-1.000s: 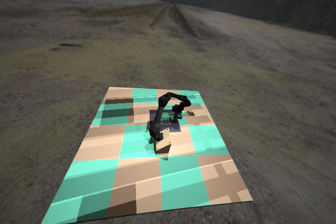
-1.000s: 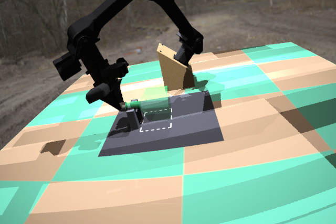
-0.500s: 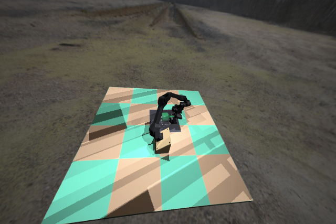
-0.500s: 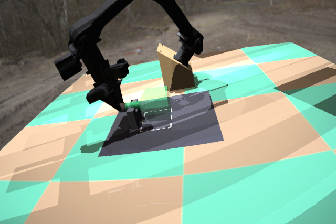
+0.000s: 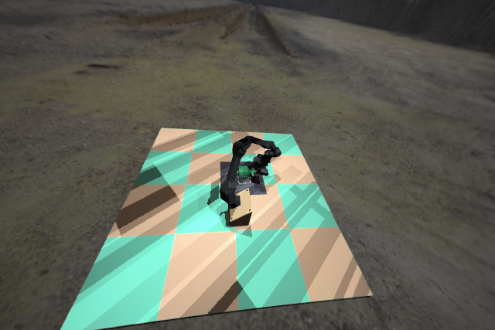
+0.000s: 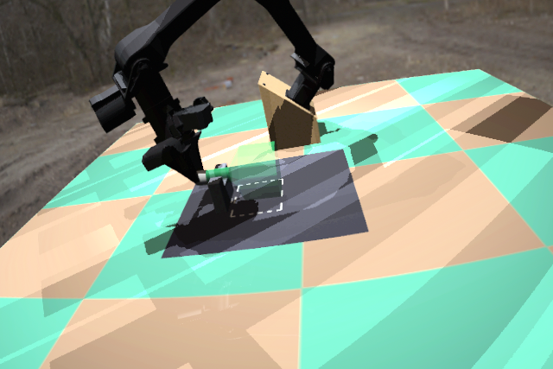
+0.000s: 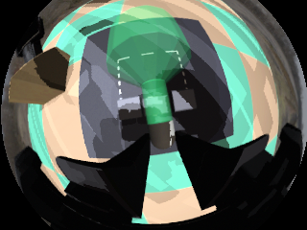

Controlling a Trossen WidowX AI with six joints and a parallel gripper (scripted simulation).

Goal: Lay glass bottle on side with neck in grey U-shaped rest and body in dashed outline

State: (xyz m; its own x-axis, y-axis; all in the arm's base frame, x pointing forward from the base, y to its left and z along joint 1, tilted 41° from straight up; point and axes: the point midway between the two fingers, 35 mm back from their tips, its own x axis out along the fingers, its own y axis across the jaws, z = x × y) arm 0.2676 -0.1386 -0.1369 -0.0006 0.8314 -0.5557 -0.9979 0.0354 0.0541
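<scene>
My gripper tip is 50 mm to the right of the green glass bottle. The rest, counted from my gripper tip: dark mat: 110 mm to the left, 60 mm below.
</scene>
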